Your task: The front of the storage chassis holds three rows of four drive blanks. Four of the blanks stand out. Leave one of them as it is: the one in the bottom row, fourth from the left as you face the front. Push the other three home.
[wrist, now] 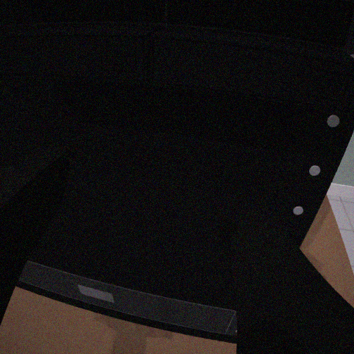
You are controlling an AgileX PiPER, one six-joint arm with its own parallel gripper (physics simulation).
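The storage chassis front (190, 115) fills most of the wrist view and is almost black. A dark grey strip with a small pale label, apparently the face of a drive blank (165, 306), is lit along the bottom. It looks like a blank at the right end of the bottom row. The other blanks and how far they stand out are too dark to tell. My gripper (157, 196) is open, its black fingers at the left and lower right, close in front of the chassis. The fingertips blend into the dark, and contact cannot be told.
A column of round grey dots (314, 170) runs down the chassis's right edge. The brown table top (55, 320) shows below the strip and at the right, with a faint shadow on it. A pale tiled floor (342, 215) and a grey-green wall (346, 167) show at the right edge.
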